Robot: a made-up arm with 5 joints.
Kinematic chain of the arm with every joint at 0, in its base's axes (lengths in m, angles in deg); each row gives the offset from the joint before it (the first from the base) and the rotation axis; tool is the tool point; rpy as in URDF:
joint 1: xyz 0 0 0.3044 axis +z
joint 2: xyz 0 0 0 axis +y
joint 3: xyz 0.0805 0 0.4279 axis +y
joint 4: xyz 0.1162 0 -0.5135 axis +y
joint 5: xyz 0.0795 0 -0.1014 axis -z
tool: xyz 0 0 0 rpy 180 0 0
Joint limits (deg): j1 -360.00..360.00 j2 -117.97..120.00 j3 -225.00..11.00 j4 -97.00..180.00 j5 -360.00..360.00
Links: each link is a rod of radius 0.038 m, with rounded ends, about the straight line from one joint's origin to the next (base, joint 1, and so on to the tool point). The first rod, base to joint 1, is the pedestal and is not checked.
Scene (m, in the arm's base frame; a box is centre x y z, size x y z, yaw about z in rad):
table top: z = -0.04
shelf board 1: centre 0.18 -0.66 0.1 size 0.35 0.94 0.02 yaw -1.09
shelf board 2: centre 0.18 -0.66 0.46 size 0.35 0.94 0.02 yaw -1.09
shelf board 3: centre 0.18 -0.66 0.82 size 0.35 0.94 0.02 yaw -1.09
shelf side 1: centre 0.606 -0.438 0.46 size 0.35 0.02 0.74 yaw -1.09
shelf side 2: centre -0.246 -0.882 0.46 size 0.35 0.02 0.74 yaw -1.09
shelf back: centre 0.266 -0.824 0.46 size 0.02 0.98 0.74 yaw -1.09
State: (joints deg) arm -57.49 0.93 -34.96 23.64 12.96
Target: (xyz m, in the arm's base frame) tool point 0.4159 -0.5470 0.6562
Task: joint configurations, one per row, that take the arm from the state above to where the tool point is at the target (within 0.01 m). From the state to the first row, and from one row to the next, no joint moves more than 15 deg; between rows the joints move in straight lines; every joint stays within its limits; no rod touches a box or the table.
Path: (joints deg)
1: -56.25 -11.05 -24.74 26.83 12.96
2: -55.02 -23.03 -14.53 30.01 12.96
3: -53.78 -35.01 -4.31 33.20 12.96
4: -49.42 -41.83 -16.83 29.26 12.96
5: -45.06 -48.65 -29.35 25.33 12.96
6: -47.62 -34.33 -40.59 23.12 12.96
7: -50.19 -20.01 -51.82 20.91 12.96
8: -52.75 -5.69 -63.06 18.70 12.96

